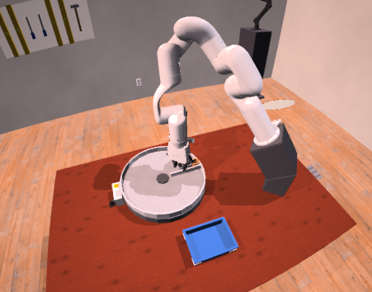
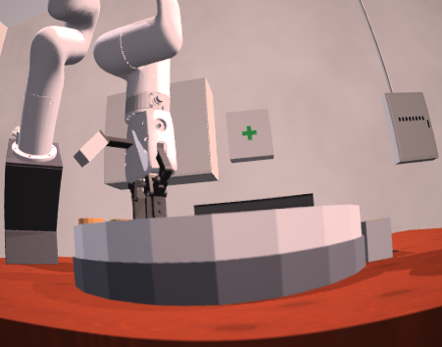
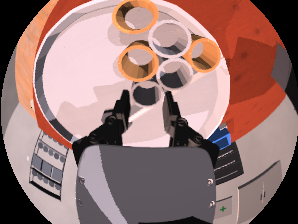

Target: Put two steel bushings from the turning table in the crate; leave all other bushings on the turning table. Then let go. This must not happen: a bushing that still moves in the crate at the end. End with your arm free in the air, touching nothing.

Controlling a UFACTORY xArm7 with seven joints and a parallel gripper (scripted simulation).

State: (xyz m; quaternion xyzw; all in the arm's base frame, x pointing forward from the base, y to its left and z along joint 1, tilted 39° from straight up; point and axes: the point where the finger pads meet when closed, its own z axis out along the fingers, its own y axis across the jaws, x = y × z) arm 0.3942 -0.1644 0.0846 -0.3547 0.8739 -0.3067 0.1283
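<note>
My gripper is now 37 cm to the right of the blue crate, 8 cm above it and 5 cm short of it. From my hand the other things lie so: round grey turning table (10 cm ahead, 5 cm below).
</note>
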